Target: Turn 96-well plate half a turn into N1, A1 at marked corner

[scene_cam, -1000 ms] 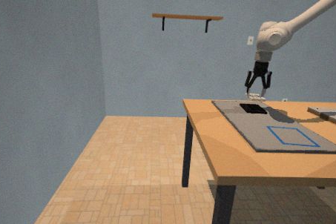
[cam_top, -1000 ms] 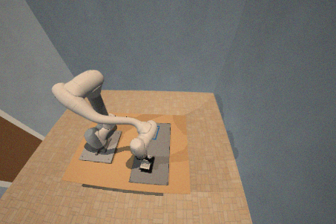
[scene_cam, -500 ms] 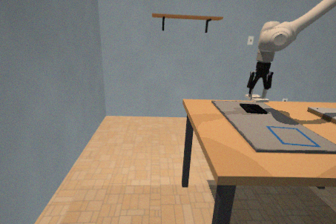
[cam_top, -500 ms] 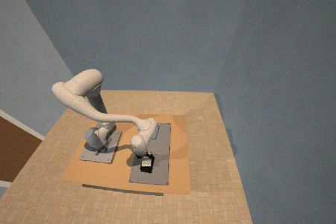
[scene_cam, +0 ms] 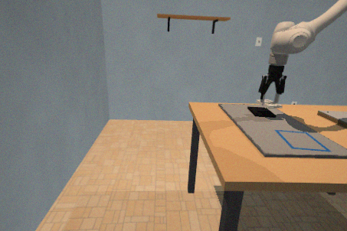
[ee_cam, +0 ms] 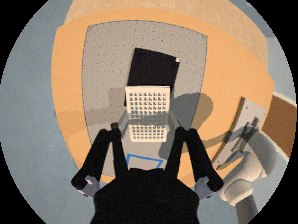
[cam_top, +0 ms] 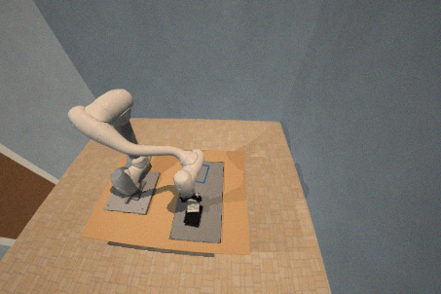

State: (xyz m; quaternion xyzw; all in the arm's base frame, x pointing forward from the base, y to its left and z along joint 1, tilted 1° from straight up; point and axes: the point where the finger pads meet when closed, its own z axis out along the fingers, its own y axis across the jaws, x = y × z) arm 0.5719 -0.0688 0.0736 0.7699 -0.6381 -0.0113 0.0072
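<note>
The black plate nest N1 is 90 mm below my hand and 70 mm to the right of it. The rest, counted from my hand: white 96-well plate 20 mm below.
</note>
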